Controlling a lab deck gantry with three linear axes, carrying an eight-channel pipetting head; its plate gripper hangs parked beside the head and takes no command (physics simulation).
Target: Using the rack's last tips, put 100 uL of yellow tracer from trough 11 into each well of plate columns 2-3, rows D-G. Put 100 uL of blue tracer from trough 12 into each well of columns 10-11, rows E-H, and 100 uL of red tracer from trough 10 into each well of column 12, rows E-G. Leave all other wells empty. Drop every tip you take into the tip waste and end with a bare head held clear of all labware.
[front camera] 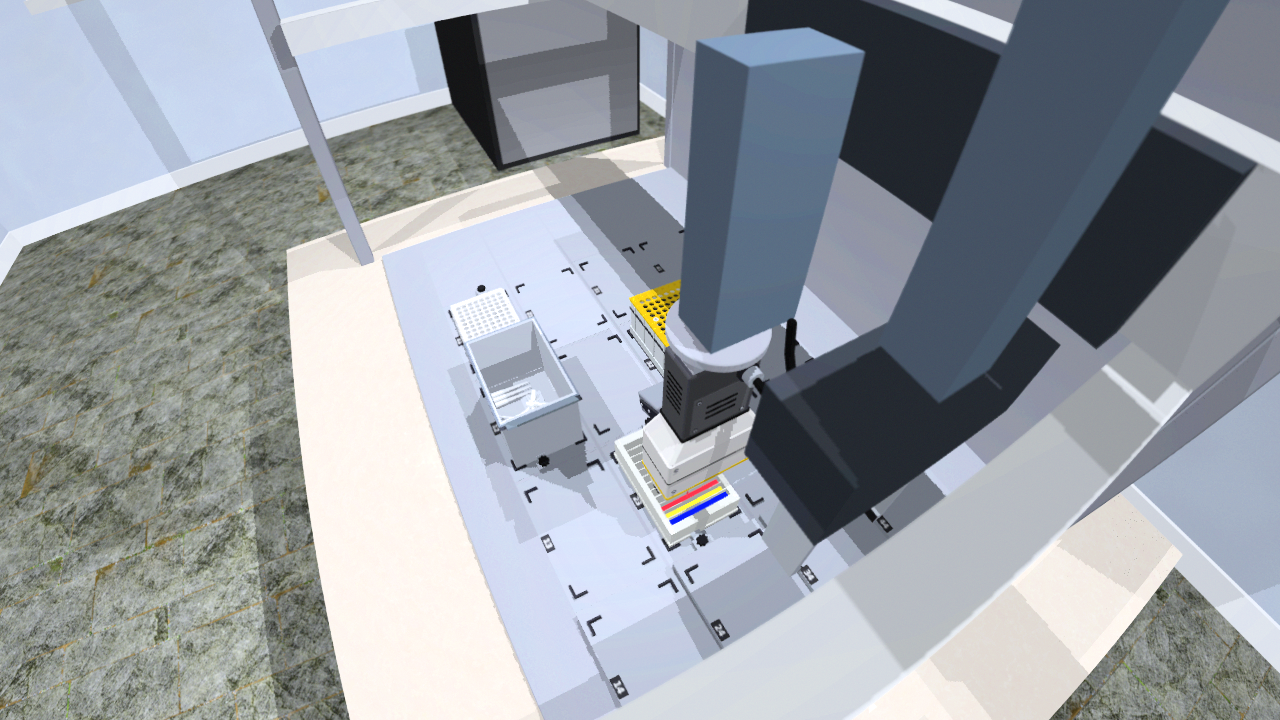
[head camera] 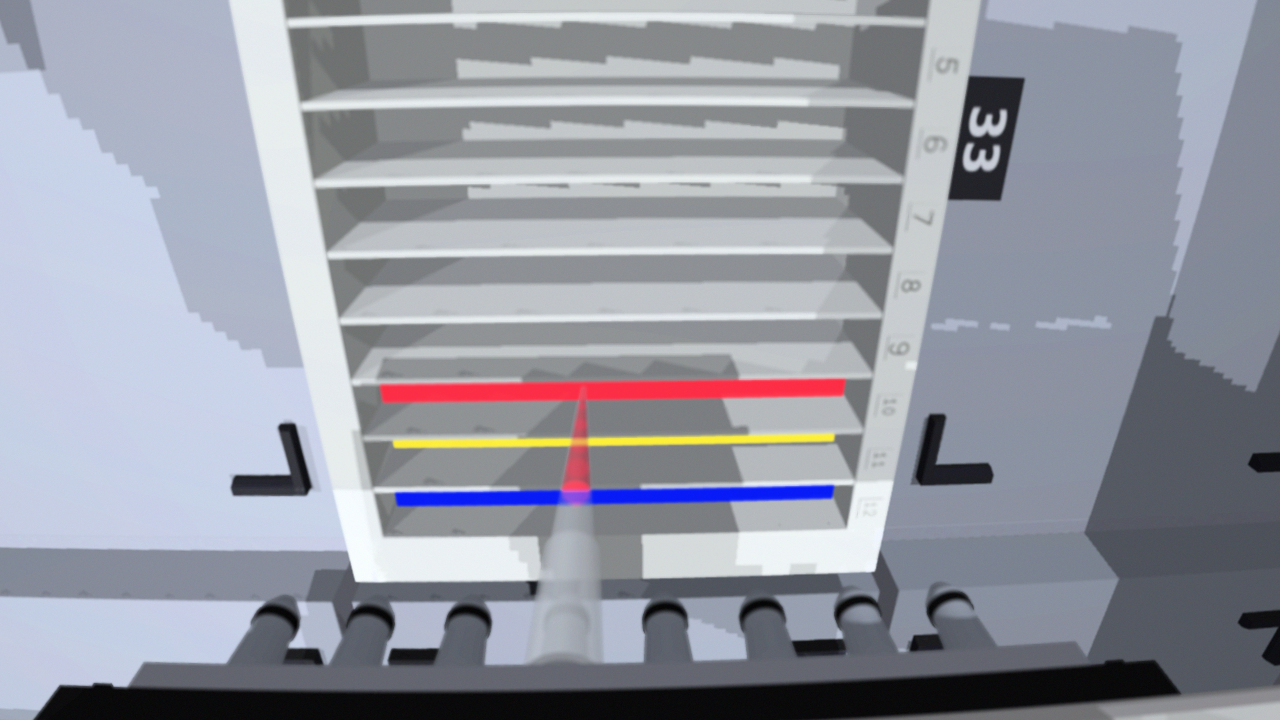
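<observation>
The pipetting head [front camera: 693,456] is low over the white trough block [front camera: 677,530] [head camera: 904,268]. One clear tip [head camera: 572,546] is on the fourth nozzle from the left in the head view, with red liquid in its lower part; the other seven nozzles are bare. Its point meets the red strip in trough 10 [head camera: 716,389]; whether it is dipped is unclear. Yellow [head camera: 716,439] is in trough 11, blue [head camera: 716,495] in trough 12. The white plate [front camera: 484,312] is too small to read. The yellow tip rack [front camera: 650,308] is partly hidden. The parked gripper [front camera: 834,541] is partly hidden, its fingers apart and empty.
The open grey waste bin [front camera: 546,436] stands between the plate and the front, with loose white tips inside. The large dark block [front camera: 805,447] hangs close to the right of the head. A pale frame beam [front camera: 939,546] crosses the front right.
</observation>
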